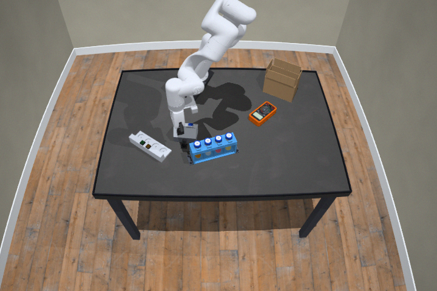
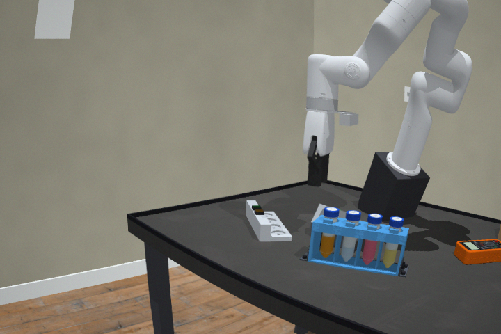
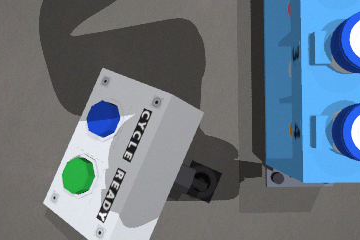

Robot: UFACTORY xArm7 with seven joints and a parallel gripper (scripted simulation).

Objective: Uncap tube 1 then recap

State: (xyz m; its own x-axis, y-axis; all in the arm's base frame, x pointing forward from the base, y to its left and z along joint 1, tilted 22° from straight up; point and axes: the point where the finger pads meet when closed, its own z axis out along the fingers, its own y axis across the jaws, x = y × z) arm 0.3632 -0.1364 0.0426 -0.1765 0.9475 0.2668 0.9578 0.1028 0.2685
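My hand is 23 cm to the right of the cap 1, 6 cm above it and 3 cm short of it. From my hand the other things lie so: grey key housing 12 cm below, 9 cm behind, 3 cm to the left.
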